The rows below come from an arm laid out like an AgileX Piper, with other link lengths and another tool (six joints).
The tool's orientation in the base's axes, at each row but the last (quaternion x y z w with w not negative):
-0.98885 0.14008 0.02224 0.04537
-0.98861 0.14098 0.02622 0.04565
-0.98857 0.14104 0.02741 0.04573
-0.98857 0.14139 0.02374 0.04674
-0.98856 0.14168 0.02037 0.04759
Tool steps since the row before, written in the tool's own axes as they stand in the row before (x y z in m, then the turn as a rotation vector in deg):
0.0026 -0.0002 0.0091 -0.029 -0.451 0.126
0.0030 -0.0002 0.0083 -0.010 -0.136 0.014
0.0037 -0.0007 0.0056 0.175 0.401 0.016
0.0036 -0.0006 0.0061 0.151 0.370 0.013
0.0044 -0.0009 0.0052 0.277 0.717 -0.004
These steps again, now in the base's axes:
0.0023 0.0003 -0.0092 0.094 0.452 -0.086
0.0026 0.0002 -0.0084 0.028 0.134 -0.002
0.0035 0.0002 -0.0058 0.054 -0.430 -0.061
0.0034 0.0002 -0.0062 0.040 -0.394 -0.054
0.0043 0.0002 -0.0053 0.064 -0.762 -0.074

